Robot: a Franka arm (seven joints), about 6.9 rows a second.
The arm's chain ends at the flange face. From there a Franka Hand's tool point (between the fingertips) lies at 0.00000 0.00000 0.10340 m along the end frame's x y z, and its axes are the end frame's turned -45 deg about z.
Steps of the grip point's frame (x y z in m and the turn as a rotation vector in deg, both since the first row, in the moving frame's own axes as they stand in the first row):
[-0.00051, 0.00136, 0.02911, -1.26, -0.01, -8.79]
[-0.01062, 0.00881, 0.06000, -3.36, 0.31, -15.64]
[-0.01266, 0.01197, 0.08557, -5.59, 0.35, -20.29]
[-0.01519, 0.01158, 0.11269, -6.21, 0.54, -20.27]
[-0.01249, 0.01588, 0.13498, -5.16, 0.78, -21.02]
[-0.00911, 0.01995, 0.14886, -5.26, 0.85, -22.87]
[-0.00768, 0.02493, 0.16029, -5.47, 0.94, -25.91]
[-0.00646, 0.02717, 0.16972, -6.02, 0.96, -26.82]
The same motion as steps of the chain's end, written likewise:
[-0.00111, -0.00017, 0.02913, -0.90, 0.88, -8.79]
[-0.00643, 0.01053, 0.06018, -2.16, 2.60, -15.64]
[-0.00907, 0.01221, 0.08606, -3.71, 4.20, -20.29]
[-0.01224, 0.01336, 0.11329, -4.01, 4.77, -20.27]
[-0.00602, 0.01598, 0.13540, -3.10, 4.20, -21.02]
[-0.00102, 0.01661, 0.14930, -3.12, 4.32, -22.87]
[0.00302, 0.01930, 0.16077, -3.20, 4.53, -25.91]
[0.00459, 0.01961, 0.17029, -3.58, 4.94, -26.82]

